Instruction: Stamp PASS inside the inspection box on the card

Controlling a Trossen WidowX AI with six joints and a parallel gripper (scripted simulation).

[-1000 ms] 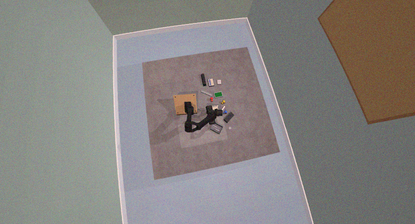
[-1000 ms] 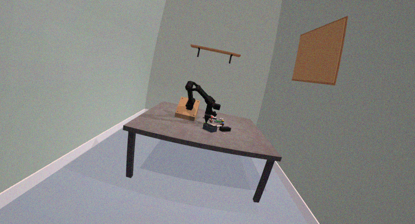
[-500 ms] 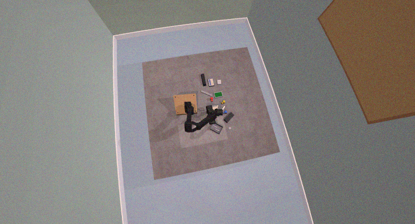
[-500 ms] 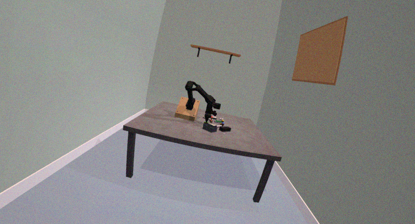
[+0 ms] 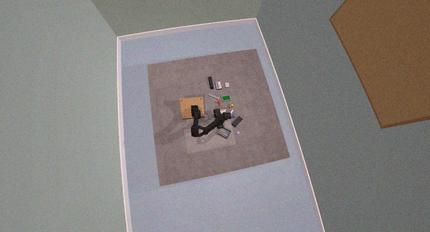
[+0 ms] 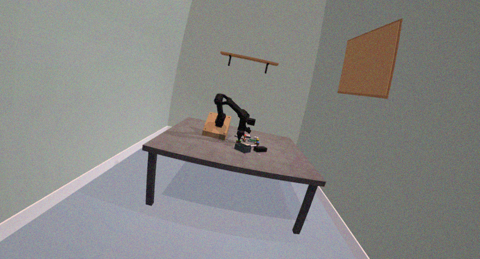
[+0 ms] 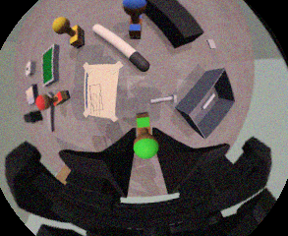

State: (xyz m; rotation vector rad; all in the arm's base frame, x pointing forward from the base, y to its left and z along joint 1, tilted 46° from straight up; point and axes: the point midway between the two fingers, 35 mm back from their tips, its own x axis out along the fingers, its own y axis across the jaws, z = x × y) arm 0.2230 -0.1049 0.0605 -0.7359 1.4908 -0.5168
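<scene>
Now: gripper tip 240 mm to the right of the green ink pad, 110 mm short of it and 40 mm above it. From my gripper tip the other things lie so: red-knobbed stamp 190 mm to the left, 30 mm ahead, 20 mm below; then dark tray 120 mm to the right, 60 mm ahead, 30 mm below; then cream card 90 mm to the left, 50 mm below, 40 mm ahead.
</scene>
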